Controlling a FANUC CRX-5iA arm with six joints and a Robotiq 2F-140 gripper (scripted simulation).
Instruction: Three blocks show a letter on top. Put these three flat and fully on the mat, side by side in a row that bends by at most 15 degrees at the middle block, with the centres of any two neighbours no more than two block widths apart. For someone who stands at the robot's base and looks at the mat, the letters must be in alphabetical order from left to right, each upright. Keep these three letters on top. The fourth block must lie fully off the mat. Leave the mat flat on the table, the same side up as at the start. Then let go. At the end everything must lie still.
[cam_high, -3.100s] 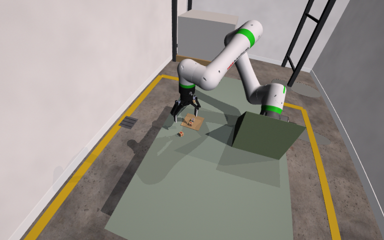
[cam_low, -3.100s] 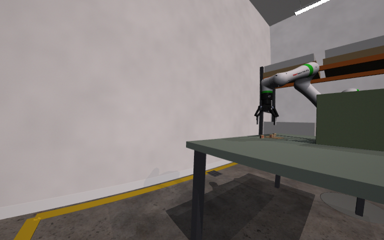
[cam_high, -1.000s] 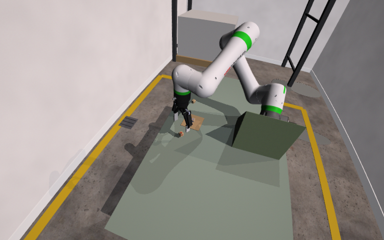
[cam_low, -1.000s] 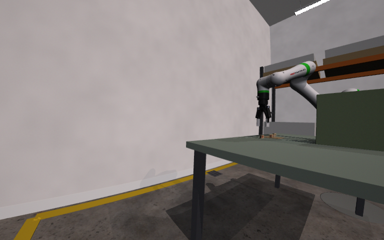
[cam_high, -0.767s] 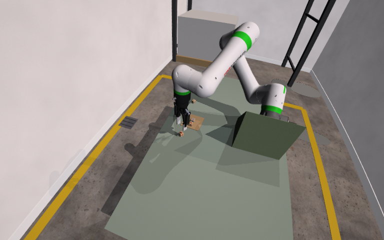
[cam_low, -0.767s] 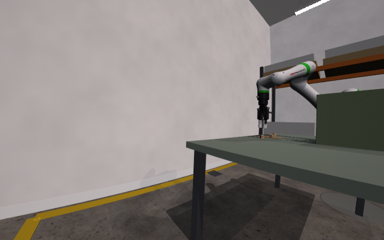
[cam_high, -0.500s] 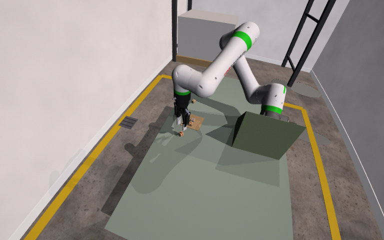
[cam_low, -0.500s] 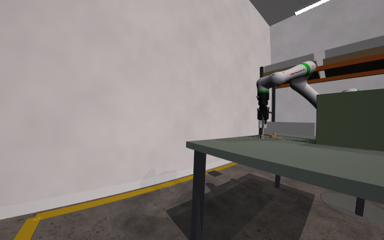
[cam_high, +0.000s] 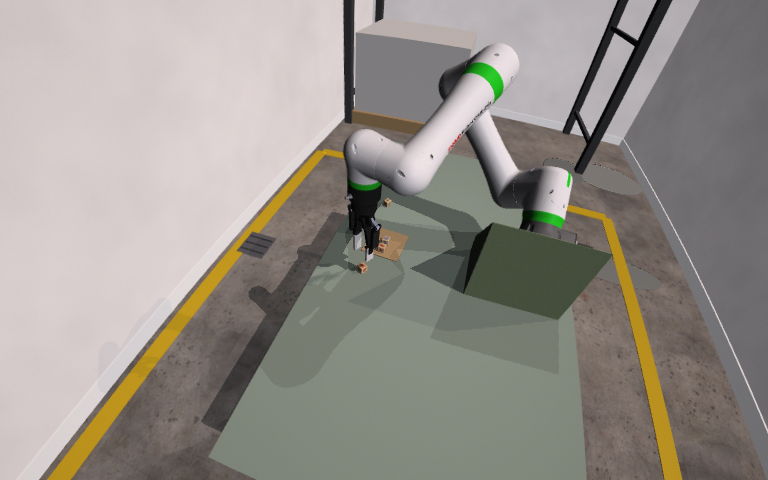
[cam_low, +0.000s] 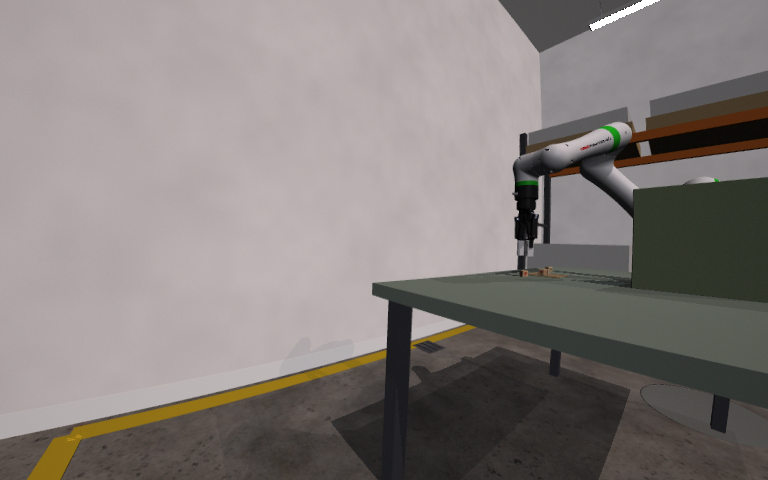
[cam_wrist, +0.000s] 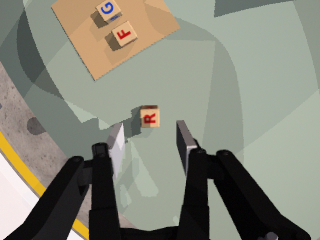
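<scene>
The R block is 10 cm below my hand. From my hand the other things lie so: tan mat (4 cm behind, 15 cm to the right, 12 cm below).
</scene>
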